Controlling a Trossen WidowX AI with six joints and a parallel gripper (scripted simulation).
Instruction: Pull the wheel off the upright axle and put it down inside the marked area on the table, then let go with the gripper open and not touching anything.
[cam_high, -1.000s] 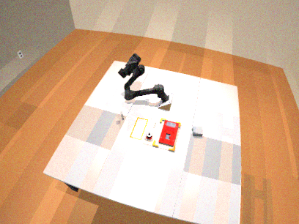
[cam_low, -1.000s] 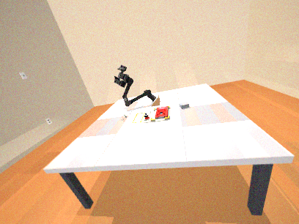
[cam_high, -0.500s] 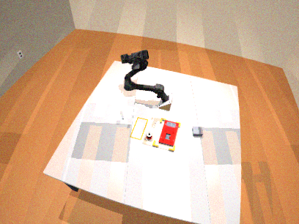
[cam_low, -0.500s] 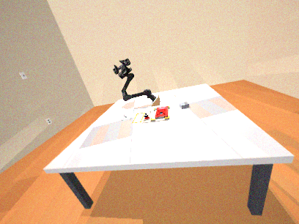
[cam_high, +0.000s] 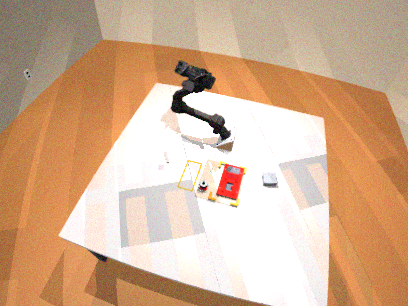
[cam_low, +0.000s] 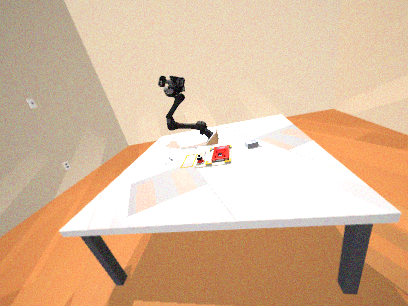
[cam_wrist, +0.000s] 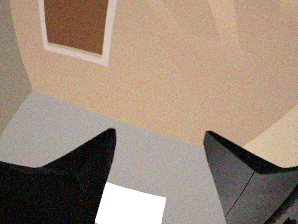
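Now: the black wheel 19 cm ahead of my gripper tip, 10 cm to the left of it and 51 cm below it.
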